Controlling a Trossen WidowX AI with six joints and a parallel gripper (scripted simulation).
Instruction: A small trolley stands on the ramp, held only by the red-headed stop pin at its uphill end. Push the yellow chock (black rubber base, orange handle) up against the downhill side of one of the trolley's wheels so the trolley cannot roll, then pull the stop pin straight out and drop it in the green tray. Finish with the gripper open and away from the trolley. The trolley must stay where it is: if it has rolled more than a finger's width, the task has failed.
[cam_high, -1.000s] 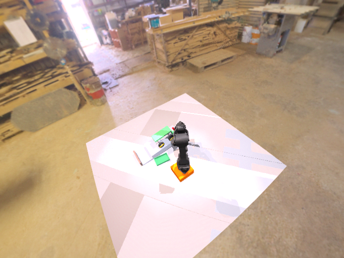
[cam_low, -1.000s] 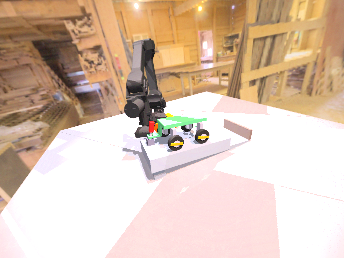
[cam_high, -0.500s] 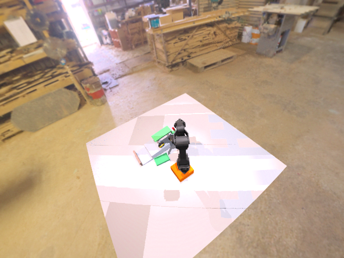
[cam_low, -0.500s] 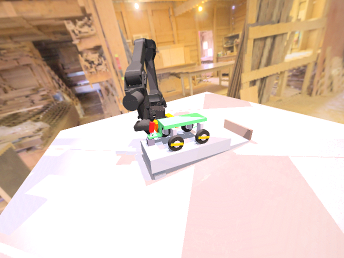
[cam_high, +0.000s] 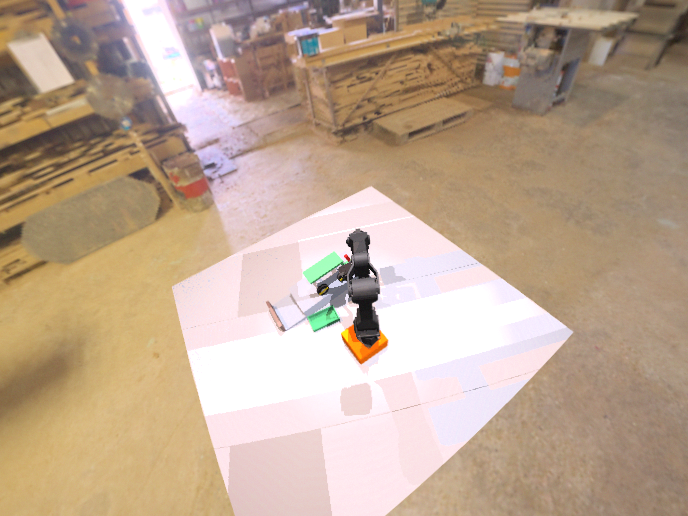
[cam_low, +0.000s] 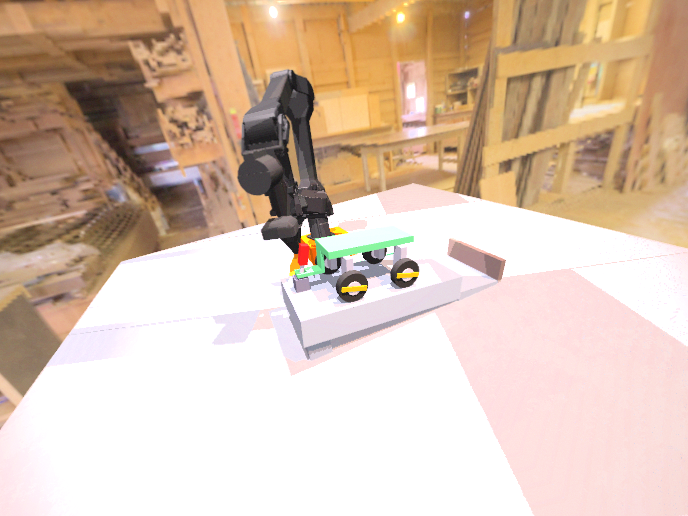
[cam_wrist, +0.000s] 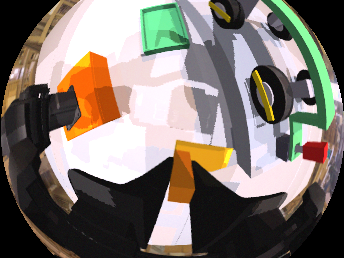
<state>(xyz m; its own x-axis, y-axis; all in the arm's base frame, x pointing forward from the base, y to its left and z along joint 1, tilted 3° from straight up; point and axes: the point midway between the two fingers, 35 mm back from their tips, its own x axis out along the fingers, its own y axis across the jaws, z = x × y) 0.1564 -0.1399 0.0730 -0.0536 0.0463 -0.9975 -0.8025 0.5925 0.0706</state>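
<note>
Now: gripper tip 2 cm short of the yellow chock, 1 cm to the left of it and 1 cm above it. Round my gripper tip: grey ramp (16 cm ahead, 7 cm to the left, 5 cm below); then trolley (16 cm ahead, 6 cm to the left, 1 cm above); then red-headed stop pin (12 cm ahead, 4 cm to the right, 3 cm above).
</note>
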